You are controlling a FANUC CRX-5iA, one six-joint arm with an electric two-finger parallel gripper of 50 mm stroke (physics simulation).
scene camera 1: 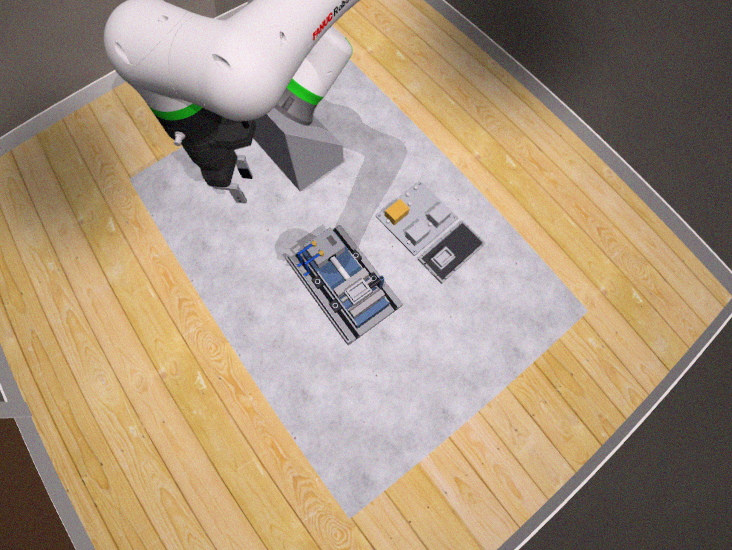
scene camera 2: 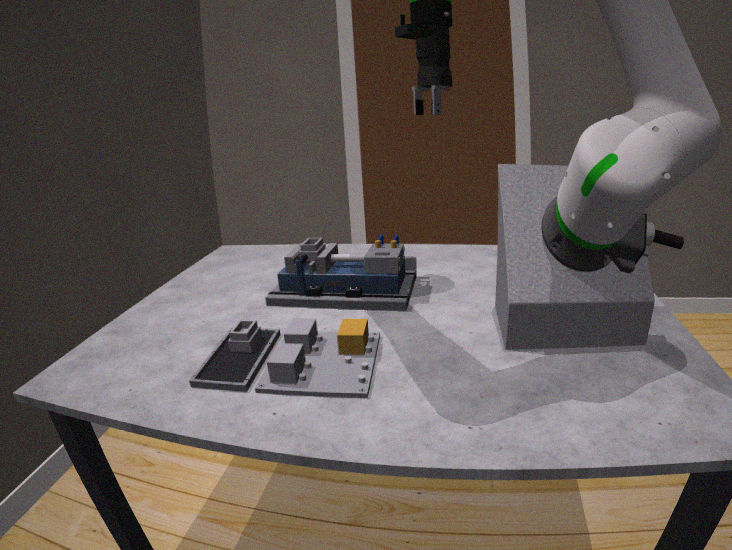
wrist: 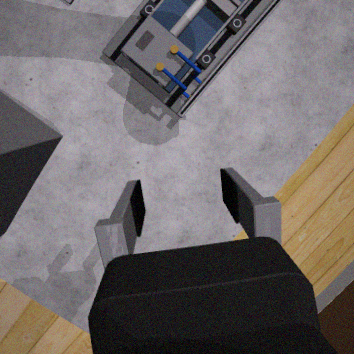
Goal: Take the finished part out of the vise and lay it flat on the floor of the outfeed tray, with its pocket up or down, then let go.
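Where they show: gripper, fingertip midpoint: (scene camera 1: 244,189) (scene camera 2: 427,114) (wrist: 181,190); arm's base at its link origin: (scene camera 1: 288,109) (scene camera 2: 581,232).
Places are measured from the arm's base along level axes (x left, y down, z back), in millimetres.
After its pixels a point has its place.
Note:
The vise (scene camera 1: 333,241) {x -73, y 84, z -394 mm} (scene camera 2: 340,281) {x -37, y 135, z -469 mm} (wrist: 154,53) {x -102, y 85, z -386 mm} has a blue body and grey jaws. The finished part (scene camera 1: 358,290) {x -84, y 80, z -548 mm} (scene camera 2: 310,247) {x -60, y 72, z -541 mm}, a grey block with its pocket up, sits between its jaws. The part does not show in the wrist view. The outfeed tray (scene camera 1: 465,237) {x 293, y 174, z -544 mm} (scene camera 2: 221,367) {x 274, y 175, z -567 mm} is dark and shallow. A similar grey pocketed part (scene camera 1: 442,257) {x 187, y 154, z -566 mm} (scene camera 2: 242,341) {x 215, y 154, z -556 mm} stands in it, toward one end. My gripper (scene camera 1: 242,186) {x -218, y -194, z -310 mm} (scene camera 2: 427,111) {x -218, y -194, z -310 mm} (wrist: 181,190) {x -218, y -194, z -310 mm} is open and empty, high above the table, off the vise end with the blue hoses and well away from the part.
A light grey board (scene camera 1: 423,204) {x 241, y 172, z -388 mm} (scene camera 2: 331,376) {x 249, y 173, z -378 mm} beside the tray bears a yellow block (scene camera 1: 397,211) {x 145, y 137, z -382 mm} (scene camera 2: 352,337) {x 177, y 141, z -367 mm} and two grey blocks (scene camera 1: 417,231) {x 161, y 137, z -466 mm} (scene camera 2: 285,364) {x 284, y 139, z -434 mm}. A grey wedge-shaped pedestal (scene camera 1: 313,156) {x 0, y 56, z -143 mm} (scene camera 2: 571,326) {x 88, y 139, z -13 mm} (wrist: 22,167) {x -77, y 66, z -105 mm} stands under the arm. Small clamps and a black handle sit along the vise's sides.

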